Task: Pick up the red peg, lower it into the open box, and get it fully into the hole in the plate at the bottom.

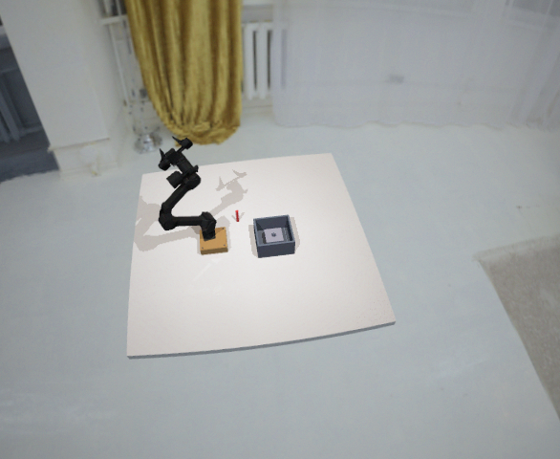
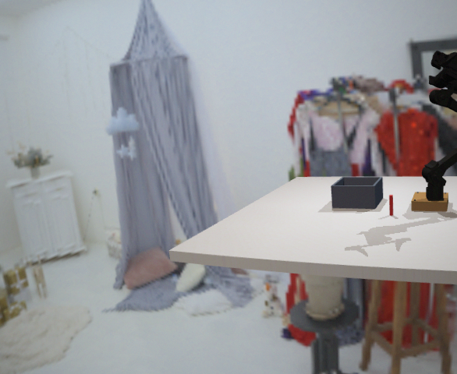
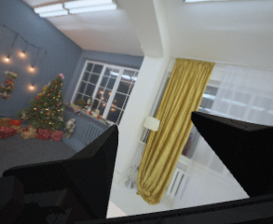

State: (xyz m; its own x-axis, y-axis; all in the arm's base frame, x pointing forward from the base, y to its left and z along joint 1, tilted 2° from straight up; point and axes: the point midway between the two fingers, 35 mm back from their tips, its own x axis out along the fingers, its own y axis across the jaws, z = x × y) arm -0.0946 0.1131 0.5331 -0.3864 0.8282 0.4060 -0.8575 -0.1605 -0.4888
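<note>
Now: gripper tip 54 cm above the red peg, 30 cm short of it and 7 cm to the left of it. Also, from my gripper tip: plate 53 cm below, 44 cm ahead, 28 cm to the right; then dark grey box 55 cm below, 44 cm ahead, 28 cm to the right.
</note>
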